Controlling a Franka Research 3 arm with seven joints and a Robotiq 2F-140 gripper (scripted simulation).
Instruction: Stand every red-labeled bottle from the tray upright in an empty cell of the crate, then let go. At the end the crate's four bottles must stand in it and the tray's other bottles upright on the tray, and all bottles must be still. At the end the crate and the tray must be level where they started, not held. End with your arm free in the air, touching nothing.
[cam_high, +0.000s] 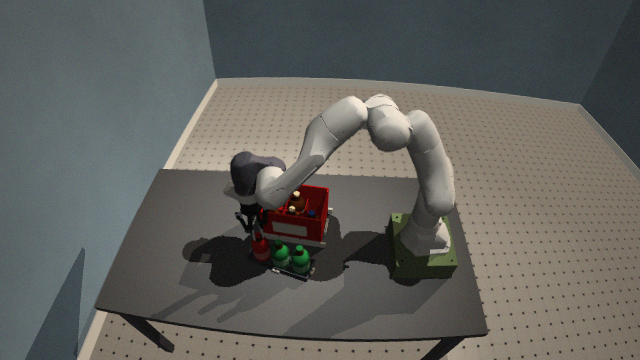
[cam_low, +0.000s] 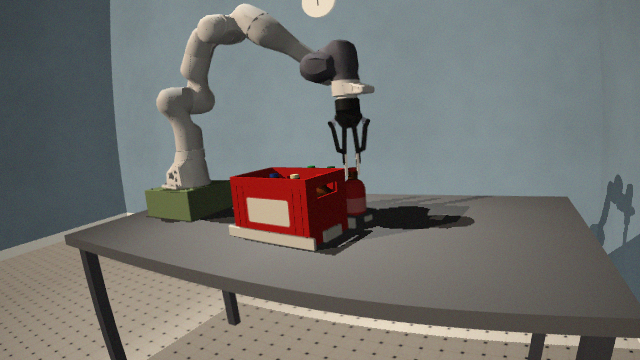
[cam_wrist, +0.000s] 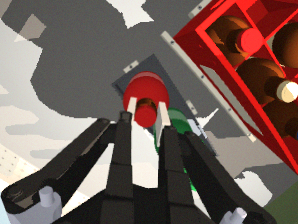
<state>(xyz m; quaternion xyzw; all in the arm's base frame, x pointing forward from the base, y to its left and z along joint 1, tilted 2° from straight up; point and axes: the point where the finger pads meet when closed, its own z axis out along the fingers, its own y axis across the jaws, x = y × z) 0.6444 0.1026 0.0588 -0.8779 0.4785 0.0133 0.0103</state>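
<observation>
Now: the red-labeled bottle 9 cm below my hand. Round my hand: red crate (11 cm behind, 19 cm to the right, 9 cm below).
</observation>
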